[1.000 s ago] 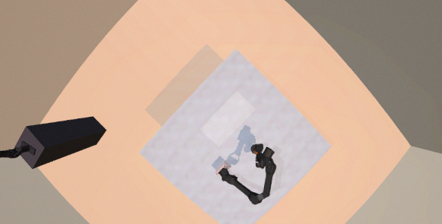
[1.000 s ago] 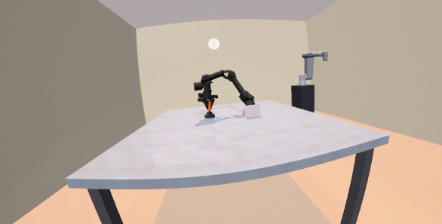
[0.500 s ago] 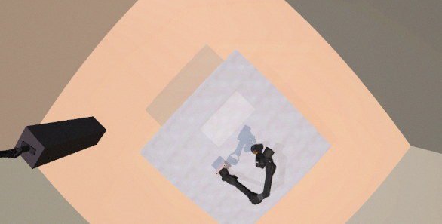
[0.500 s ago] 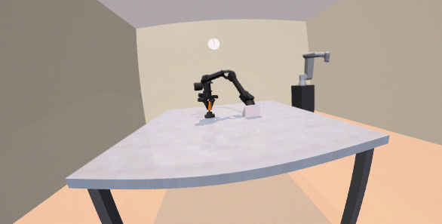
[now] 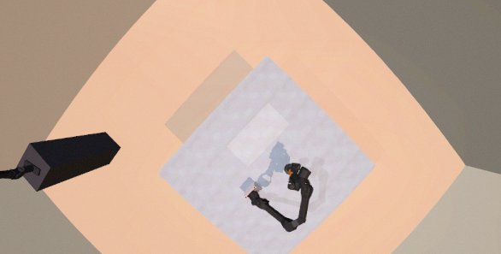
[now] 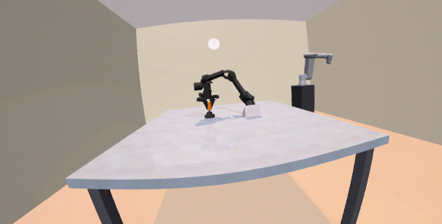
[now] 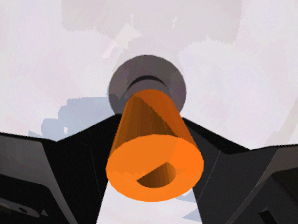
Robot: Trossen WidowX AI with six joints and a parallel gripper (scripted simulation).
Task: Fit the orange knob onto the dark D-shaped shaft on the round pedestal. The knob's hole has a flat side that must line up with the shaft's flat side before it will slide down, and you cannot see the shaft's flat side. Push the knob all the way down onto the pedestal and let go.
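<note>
The orange knob is 2 cm above my gripper tip. From my gripper tip the other things lie so: round dark pedestal (4 cm below).
</note>
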